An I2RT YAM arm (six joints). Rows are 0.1 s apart.
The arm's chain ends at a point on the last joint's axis. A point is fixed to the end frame.
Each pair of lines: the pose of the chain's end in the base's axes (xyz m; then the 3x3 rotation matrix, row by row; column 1 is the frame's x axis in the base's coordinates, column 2 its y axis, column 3 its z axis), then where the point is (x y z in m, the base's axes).
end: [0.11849 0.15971 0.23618], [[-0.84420 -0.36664 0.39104], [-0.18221 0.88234 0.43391], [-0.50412 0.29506 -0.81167]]
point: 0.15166 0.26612 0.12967
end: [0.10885 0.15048 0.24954], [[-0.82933 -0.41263 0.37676], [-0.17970 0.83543 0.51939], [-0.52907 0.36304 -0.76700]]
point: 0.13773 0.26699 0.15279
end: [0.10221 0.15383 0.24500], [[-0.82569 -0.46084 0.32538], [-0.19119 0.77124 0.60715], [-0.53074 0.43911 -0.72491]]
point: 0.12120 0.27982 0.15820
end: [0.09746 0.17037 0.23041], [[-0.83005 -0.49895 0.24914], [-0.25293 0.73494 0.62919], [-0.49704 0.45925 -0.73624]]
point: 0.10341 0.29735 0.14318
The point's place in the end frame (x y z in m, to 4 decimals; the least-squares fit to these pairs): 0.0063 0.0503 0.1456
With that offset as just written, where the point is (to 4 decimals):
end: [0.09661 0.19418 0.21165], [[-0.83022 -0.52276 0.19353], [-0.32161 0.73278 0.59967], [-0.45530 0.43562 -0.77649]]
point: 0.0933 0.3163 0.1176
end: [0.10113 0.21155 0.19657], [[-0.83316 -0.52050 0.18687], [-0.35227 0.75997 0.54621], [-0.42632 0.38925 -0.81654]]
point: 0.0969 0.3271 0.0946
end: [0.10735 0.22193 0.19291], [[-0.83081 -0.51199 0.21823], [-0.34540 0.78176 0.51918], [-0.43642 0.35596 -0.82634]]
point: 0.1081 0.3347 0.0878
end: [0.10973 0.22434 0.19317], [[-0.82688 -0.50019 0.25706], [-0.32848 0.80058 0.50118], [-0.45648 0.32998 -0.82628]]
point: 0.1168 0.3355 0.0866
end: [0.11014 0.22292 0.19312], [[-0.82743 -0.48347 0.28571], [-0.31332 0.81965 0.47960], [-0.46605 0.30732 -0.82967]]
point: 0.1222 0.3320 0.0848
